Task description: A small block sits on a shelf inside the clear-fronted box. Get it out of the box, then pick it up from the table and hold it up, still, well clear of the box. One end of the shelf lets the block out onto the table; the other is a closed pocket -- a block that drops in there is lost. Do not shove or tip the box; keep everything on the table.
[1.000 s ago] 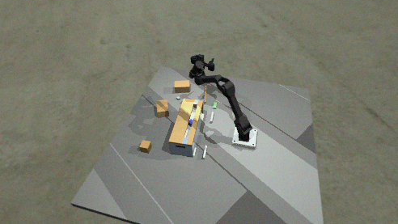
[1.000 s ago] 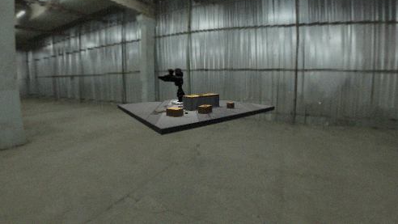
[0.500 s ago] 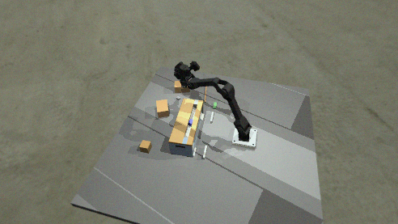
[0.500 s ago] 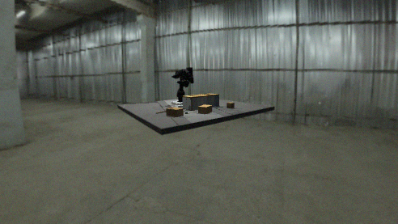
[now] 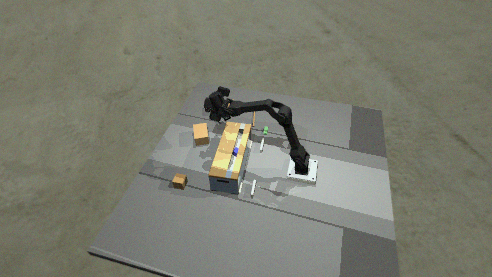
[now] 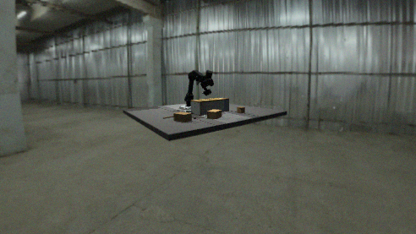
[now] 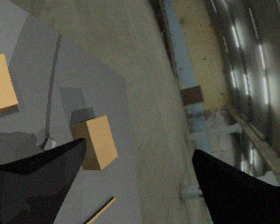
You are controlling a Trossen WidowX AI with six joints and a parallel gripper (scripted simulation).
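The blue block is 16 cm behind my gripper tip, 22 cm to the left of it and 16 cm below it. From my gripper tip the other things lie so: green patch 28 cm behind, 5 cm to the right, 24 cm below; thin stick 18 cm behind, 17 cm to the right, 24 cm below.
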